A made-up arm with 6 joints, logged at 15 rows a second.
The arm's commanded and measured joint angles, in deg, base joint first. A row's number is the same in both.
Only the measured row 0 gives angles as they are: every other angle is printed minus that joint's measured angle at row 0.
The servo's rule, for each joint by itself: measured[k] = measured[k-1] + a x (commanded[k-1-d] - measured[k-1]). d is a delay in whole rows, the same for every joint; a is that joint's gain. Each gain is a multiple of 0.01, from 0.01 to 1. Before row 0 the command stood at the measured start. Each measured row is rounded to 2 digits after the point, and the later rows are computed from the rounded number. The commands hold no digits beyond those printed.
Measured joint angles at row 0: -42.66, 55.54, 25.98, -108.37, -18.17, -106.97
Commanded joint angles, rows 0 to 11: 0.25, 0.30, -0.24, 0.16, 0.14, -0.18; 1.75, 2.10, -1.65, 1.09, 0.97, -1.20; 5.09, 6.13, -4.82, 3.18, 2.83, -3.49; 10.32, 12.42, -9.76, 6.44, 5.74, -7.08; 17.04, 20.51, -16.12, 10.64, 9.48, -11.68; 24.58, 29.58, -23.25, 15.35, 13.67, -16.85; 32.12, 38.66, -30.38, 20.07, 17.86, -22.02; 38.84, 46.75, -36.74, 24.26, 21.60, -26.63; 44.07, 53.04, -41.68, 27.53, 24.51, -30.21; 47.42, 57.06, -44.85, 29.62, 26.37, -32.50; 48.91, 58.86, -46.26, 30.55, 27.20, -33.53; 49.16, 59.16, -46.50, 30.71, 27.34, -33.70
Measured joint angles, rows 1 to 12: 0.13, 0.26, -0.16, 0.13, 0.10, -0.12; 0.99, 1.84, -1.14, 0.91, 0.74, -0.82; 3.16, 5.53, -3.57, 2.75, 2.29, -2.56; 6.95, 11.46, -7.66, 5.74, 4.84, -5.50; 12.30, 19.24, -13.24, 9.71, 8.27, -9.52; 18.81, 28.13, -19.85, 14.28, 12.27, -14.28; 25.86, 37.19, -26.80, 18.97, 16.41, -19.31; 32.74, 45.41, -33.36, 23.25, 20.25, -24.07; 38.74, 51.97, -38.85, 26.72, 23.40, -28.06; 43.34, 56.35, -42.81, 29.07, 25.60, -30.95; 46.29, 58.51, -45.09, 30.27, 26.78, -32.63; 47.81, 59.07, -46.02, 30.63, 27.19, -33.33
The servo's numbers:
d 0
a 0.53 0.86 0.66 0.81 0.74 0.65

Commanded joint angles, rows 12 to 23: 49.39, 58.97, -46.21, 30.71, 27.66, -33.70; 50.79, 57.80, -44.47, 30.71, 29.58, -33.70; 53.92, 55.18, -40.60, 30.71, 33.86, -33.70; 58.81, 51.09, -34.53, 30.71, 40.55, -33.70; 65.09, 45.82, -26.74, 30.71, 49.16, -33.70; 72.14, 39.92, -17.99, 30.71, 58.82, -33.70; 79.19, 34.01, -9.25, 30.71, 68.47, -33.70; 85.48, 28.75, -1.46, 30.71, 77.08, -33.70; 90.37, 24.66, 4.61, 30.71, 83.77, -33.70; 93.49, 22.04, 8.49, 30.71, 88.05, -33.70; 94.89, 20.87, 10.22, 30.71, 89.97, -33.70; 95.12, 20.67, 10.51, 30.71, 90.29, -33.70
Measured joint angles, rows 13 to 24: 48.65, 58.98, -46.15, 30.69, 27.54, -33.57; 49.78, 57.97, -45.04, 30.71, 29.05, -33.65; 51.97, 55.57, -42.11, 30.71, 32.61, -33.68; 55.60, 51.72, -37.11, 30.71, 38.49, -33.69; 60.63, 46.65, -30.27, 30.71, 46.39, -33.70; 66.73, 40.86, -22.17, 30.71, 55.59, -33.70; 73.33, 34.97, -13.64, 30.71, 65.12, -33.70; 79.77, 29.62, -5.60, 30.71, 73.97, -33.70; 85.39, 25.35, 1.14, 30.71, 81.22, -33.70; 89.68, 22.50, 5.99, 30.71, 86.27, -33.70; 92.44, 21.10, 8.78, 30.71, 89.01, -33.70; 93.86, 20.73, 9.92, 30.71, 89.96, -33.70
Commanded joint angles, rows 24 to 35: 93.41, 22.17, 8.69, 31.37, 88.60, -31.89; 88.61, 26.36, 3.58, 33.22, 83.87, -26.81; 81.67, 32.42, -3.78, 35.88, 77.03, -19.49; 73.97, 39.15, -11.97, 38.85, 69.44, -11.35; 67.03, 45.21, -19.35, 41.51, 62.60, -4.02; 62.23, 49.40, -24.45, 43.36, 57.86, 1.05; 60.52, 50.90, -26.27, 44.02, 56.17, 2.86; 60.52, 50.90, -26.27, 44.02, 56.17, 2.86; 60.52, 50.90, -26.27, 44.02, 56.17, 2.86; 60.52, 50.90, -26.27, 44.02, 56.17, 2.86; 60.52, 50.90, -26.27, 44.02, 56.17, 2.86; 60.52, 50.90, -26.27, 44.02, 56.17, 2.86
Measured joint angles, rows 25 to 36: 93.62, 21.97, 9.11, 31.24, 88.95, -32.52; 90.96, 25.75, 5.46, 32.84, 85.19, -28.81; 86.04, 31.49, -0.64, 35.30, 79.15, -22.75; 79.64, 38.08, -8.12, 38.18, 71.96, -15.34; 72.96, 44.21, -15.53, 40.88, 65.03, -7.98; 67.27, 48.67, -21.42, 42.89, 59.72, -2.11; 63.69, 50.59, -24.62, 43.81, 57.09, 1.12; 62.01, 50.86, -25.71, 43.98, 56.41, 2.25; 61.22, 50.89, -26.08, 44.01, 56.23, 2.65; 60.85, 50.90, -26.21, 44.02, 56.19, 2.79; 60.68, 50.90, -26.25, 44.02, 56.18, 2.84; 60.60, 50.90, -26.26, 44.02, 56.17, 2.85
